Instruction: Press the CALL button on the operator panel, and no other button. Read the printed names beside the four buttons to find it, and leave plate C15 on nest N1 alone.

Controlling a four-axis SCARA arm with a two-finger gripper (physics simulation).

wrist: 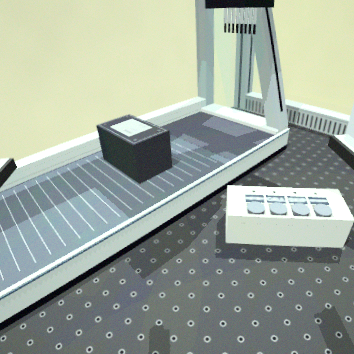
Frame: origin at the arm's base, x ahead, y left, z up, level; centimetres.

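Seen in the pictures: gripper, between the fingertips: (170, 131).
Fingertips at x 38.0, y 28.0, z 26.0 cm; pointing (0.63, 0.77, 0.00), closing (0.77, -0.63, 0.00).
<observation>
Pixels of each thing's middle, then the offset from my fingertips to it. "spot": a spot on its surface instead. Level surfaces: height alone.
- white operator panel, middle of its body: (283, 214) dx +23.1, dy +4.2, dz -21.9 cm
- long bed, height of its surface: dz -19.7 cm
- black box, a spot on its surface: (154, 157) spot: dx +15.1, dy +23.5, dz -16.5 cm
- slatted strip, a spot on its surface: (320, 120) spot: dx +62.4, dy +15.8, dz -22.0 cm
The white operator panel (285, 231) stands at the right on the dark perforated table. Four round grey buttons sit in a row on its top: the first (256, 208), second (278, 209), third (300, 210) and fourth (323, 211) from the left. Small labels lie behind them, too blurred to read, so I cannot tell which is CALL. My gripper (170, 131) is open, its dark fingertips cut off at the left and right edges of the view. Its height above the panel is unclear. I cannot make out plate C15 or nest N1.
A long bed (75, 250) with white lines and raised rims runs diagonally at the left. A black box (154, 157) with a pale rectangle on top stands on it. Behind rises a pale frame (205, 65) with a row of dark-tipped tubes (240, 28). A slatted strip (320, 120) runs behind the panel.
</observation>
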